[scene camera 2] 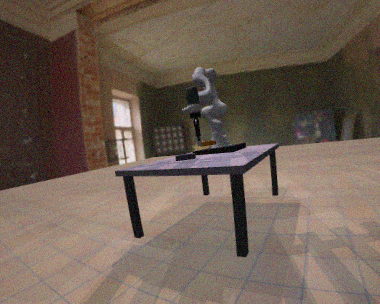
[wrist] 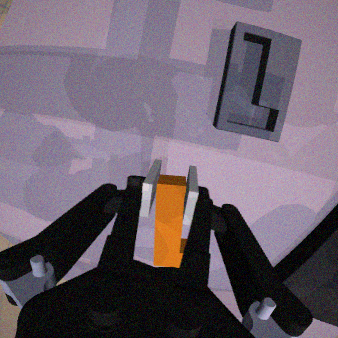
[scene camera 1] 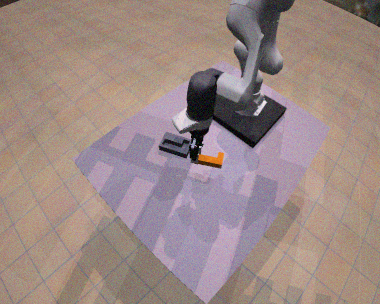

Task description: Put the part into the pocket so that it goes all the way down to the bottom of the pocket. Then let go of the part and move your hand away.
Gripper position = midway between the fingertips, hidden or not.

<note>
The gripper (wrist: 173, 174) carries an orange L-shaped part (wrist: 168, 246); nothing else touches it.
</note>
